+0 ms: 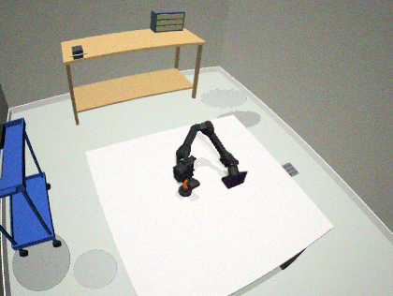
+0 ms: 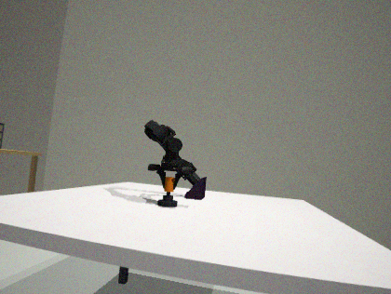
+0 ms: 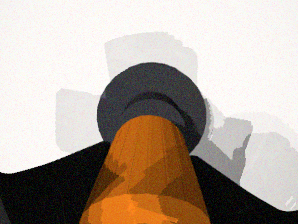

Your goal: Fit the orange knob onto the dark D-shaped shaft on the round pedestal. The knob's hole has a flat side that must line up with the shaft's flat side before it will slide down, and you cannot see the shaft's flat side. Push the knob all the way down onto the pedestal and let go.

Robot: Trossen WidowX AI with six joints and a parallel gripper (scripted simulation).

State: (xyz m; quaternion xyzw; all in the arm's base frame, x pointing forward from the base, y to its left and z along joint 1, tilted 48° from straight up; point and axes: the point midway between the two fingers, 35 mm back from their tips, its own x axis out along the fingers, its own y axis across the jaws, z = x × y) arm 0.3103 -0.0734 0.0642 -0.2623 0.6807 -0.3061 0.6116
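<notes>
My gripper tip is 40 mm above the dark round pedestal. Also, from my gripper tip: orange knob: 20 mm above.
</notes>
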